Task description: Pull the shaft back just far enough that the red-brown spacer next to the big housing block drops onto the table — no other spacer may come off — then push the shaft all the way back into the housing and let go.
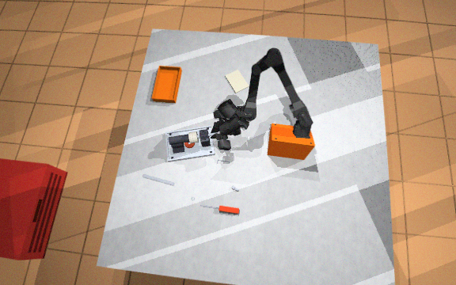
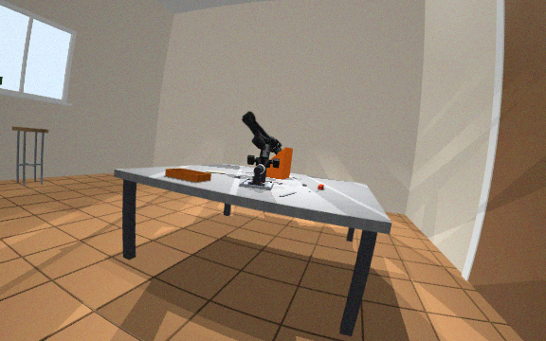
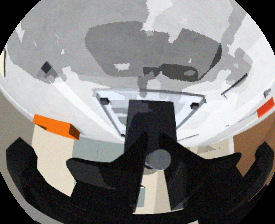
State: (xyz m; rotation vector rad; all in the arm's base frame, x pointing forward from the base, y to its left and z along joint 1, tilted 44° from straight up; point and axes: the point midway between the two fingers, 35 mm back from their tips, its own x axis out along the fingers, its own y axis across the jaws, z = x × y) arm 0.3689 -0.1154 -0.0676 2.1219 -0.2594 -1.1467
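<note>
Right now the shaft is 4 cm ahead of my gripper tip, 1 cm to the left of it and 2 cm above it. From my gripper tip the other things lie so: grey bar 25 cm ahead, 20 cm to the left, 5 cm below; red-brown spacer 11 cm ahead, 2 cm to the left, 4 cm below; cream pad 13 cm behind, 33 cm to the right, 5 cm below.
</note>
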